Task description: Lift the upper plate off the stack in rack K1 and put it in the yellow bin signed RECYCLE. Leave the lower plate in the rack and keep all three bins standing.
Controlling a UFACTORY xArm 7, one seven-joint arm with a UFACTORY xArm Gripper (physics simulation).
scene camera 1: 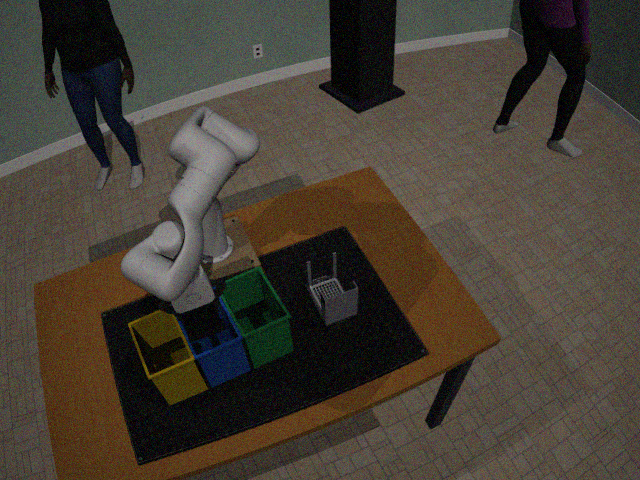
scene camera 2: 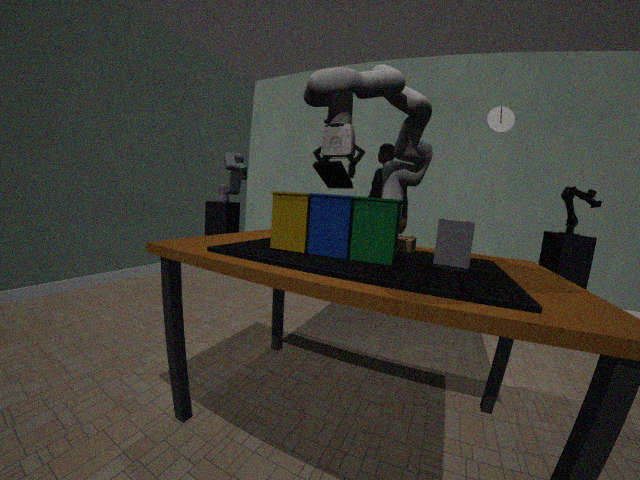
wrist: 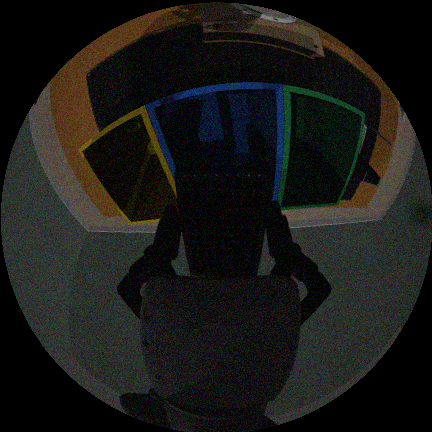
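Where they show: gripper, between the fingertips: (scene camera 1: 199, 313) (scene camera 2: 337, 177) (wrist: 221, 211); arm's base, origin of its link: (scene camera 1: 213, 249).
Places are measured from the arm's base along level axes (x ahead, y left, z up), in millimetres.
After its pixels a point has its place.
Observation:
My gripper (scene camera 2: 336, 166) {x 328, y -177, z 194 mm} (wrist: 221, 211) {x 328, y -177, z 194 mm} is shut on a black upper plate (scene camera 2: 334, 175) {x 363, y -180, z 196 mm} (wrist: 223, 240) {x 356, y -183, z 207 mm}, held tilted in scene camera 2. They hang above the bins, near the blue bin. In scene camera 1 the fingers are hidden by the arm and the dark background. The yellow bin (scene camera 1: 180, 384) {x 382, y -310, z 42 mm} (scene camera 2: 289, 222) {x 383, y -305, z 45 mm} (wrist: 120, 165) {x 285, y -355, z 76 mm} stands upright at the left end of the bin row; its sign cannot be read. Rack K1 (scene camera 1: 341, 307) {x 425, y 169, z 35 mm} (scene camera 2: 453, 243) {x 425, y 168, z 36 mm} stands right of the bins, with a light grey gridded lower plate (scene camera 1: 326, 289) {x 326, y 192, z -9 mm} in it.
The blue bin (scene camera 1: 224, 364) {x 398, y -181, z 47 mm} (scene camera 2: 329, 226) {x 398, y -176, z 45 mm} stands beside the yellow one, and the green bin (scene camera 1: 271, 343) {x 414, y -46, z 46 mm} (scene camera 2: 374, 229) {x 414, y -46, z 50 mm} (wrist: 325, 150) {x 357, y 15, z 62 mm} stands on its other side. Both are upright. Rack K1 has thin upright posts. All stand on a black mat (scene camera 1: 336, 361) {x 517, y 83, z -42 mm} on the wooden table (scene camera 1: 454, 310) {x 595, y 462, z -56 mm}.

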